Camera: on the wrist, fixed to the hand. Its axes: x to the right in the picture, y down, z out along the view.
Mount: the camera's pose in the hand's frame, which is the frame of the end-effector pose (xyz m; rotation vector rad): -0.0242 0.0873 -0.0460 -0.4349 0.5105 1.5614
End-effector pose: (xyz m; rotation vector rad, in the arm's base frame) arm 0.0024 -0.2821 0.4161 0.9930 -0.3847 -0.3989
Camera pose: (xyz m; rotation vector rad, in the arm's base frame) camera 0.0167 -0.1945 0.4655 0.1393 -0.4651 1.1248
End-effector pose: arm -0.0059 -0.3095 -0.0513 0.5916 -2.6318 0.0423
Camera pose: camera -0.0034 -0.2149 -0.0144 -1.4260 -1.8528 0.0694
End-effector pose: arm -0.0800 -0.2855 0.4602 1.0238 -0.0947 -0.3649
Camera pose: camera -0.0693 -0.1990 0.5125 0.3560 -0.3006 1.2423
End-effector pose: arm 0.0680 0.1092 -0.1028 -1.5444 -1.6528 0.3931
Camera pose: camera 0.1586 0.0902 -0.1448 -2.7272 0.1472 0.3413
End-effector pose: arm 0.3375 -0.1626 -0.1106 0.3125 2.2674 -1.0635
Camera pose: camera 0.3759 -0.0699 -0.1268 1.8532 1.6647 0.3593
